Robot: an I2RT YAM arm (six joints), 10 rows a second.
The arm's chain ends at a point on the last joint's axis. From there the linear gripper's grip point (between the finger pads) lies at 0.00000 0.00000 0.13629 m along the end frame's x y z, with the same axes.
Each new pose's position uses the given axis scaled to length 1; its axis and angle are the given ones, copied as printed.
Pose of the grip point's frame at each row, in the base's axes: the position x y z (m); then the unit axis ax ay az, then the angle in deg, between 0 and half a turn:
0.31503 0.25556 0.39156 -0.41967 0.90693 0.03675 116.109
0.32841 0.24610 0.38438 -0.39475 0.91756 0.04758 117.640
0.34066 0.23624 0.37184 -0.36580 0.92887 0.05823 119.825
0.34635 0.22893 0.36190 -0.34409 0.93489 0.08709 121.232
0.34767 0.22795 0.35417 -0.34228 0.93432 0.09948 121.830
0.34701 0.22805 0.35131 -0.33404 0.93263 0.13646 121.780
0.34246 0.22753 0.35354 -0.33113 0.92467 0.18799 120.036
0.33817 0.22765 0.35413 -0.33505 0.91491 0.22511 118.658
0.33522 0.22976 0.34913 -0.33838 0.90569 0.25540 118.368
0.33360 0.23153 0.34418 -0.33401 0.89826 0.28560 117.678
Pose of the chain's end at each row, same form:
0.20706 0.19766 0.45127 -0.41967 0.90693 0.03675 116.109
0.22137 0.18973 0.44716 -0.39475 0.91756 0.04758 117.640
0.23518 0.18195 0.43893 -0.36580 0.92887 0.05823 119.825
0.24360 0.17198 0.43100 -0.34409 0.93489 0.08709 121.232
0.24657 0.16897 0.42399 -0.34228 0.93432 0.09948 121.830
0.24844 0.16287 0.41921 -0.33404 0.93263 0.13646 121.780
0.24609 0.15291 0.41453 -0.33113 0.92467 0.18799 120.036
0.24396 0.14605 0.40927 -0.33505 0.91491 0.22511 118.658
0.24398 0.14268 0.40077 -0.33838 0.90569 0.25540 118.368
0.24423 0.14001 0.39121 -0.33401 0.89826 0.28560 117.678

